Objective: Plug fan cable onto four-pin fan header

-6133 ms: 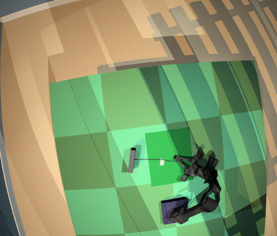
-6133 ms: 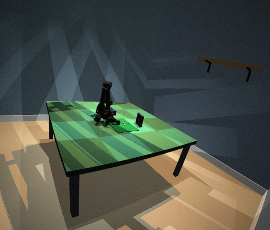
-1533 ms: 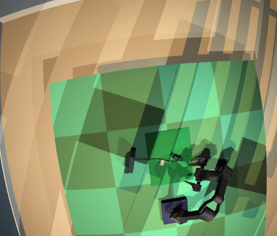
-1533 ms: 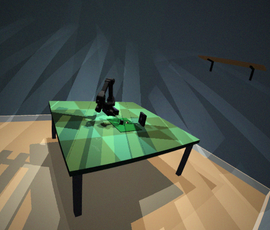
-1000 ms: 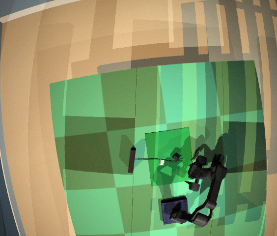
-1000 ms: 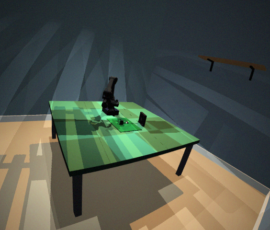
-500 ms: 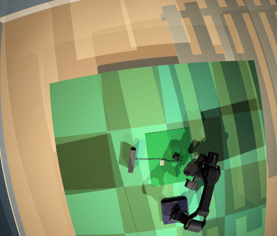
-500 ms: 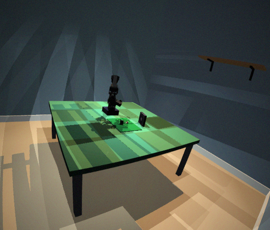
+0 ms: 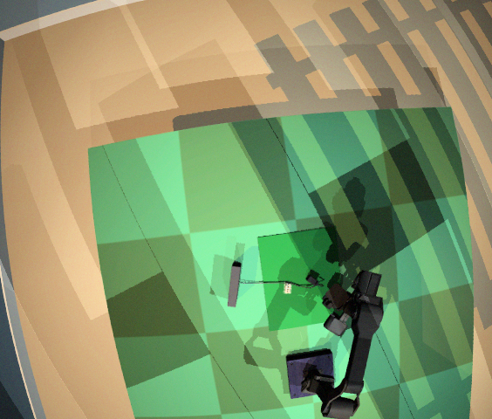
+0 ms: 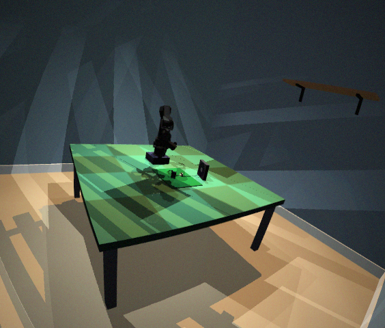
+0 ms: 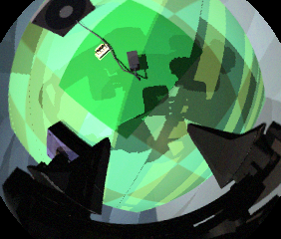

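The dark plug lies 6 cm ahead of my gripper tip, 8 cm to the left of it and 10 cm below it. From my gripper tip the other things lie so: black fan (7 cm ahead, 30 cm to the left, 6 cm below); white four-pin header (4 cm ahead, 16 cm to the left, 12 cm below); green board (6 cm ahead, 11 cm to the left, 13 cm below).
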